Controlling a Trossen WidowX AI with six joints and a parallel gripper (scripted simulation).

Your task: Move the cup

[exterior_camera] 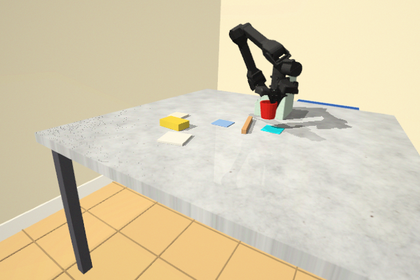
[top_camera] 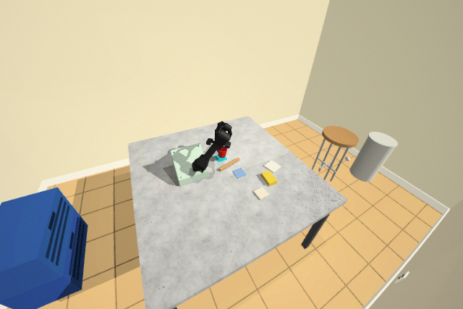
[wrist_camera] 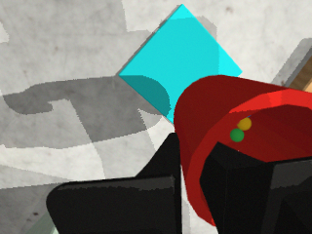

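Right now the green marble is 40 mm to the right of my gripper tip, 30 mm ahead of it and 20 mm below it. Also, from my gripper tip: cyan pad (90 mm below, 20 mm ahead, 10 mm to the left); red cup (30 mm ahead, 20 mm to the right); yellow marble (40 mm ahead, 30 mm to the right, 20 mm below).
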